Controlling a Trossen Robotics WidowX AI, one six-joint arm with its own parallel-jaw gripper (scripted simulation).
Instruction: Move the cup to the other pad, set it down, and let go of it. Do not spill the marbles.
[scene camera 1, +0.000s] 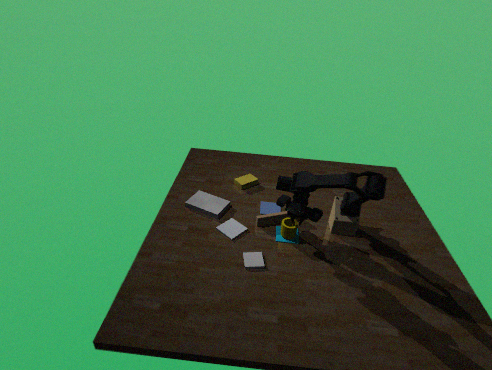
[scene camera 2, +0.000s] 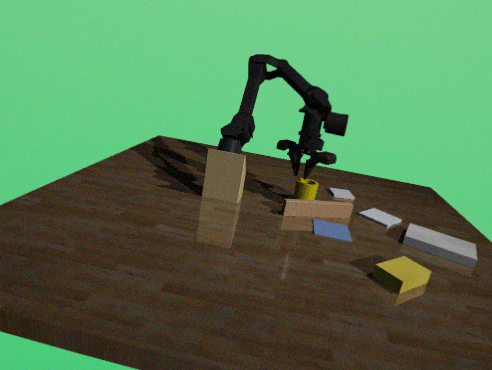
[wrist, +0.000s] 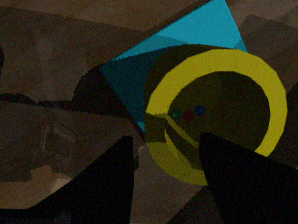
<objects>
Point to my gripper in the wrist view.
At 166, 144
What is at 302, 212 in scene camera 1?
My gripper.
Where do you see my gripper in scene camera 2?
At 300, 177
</objects>
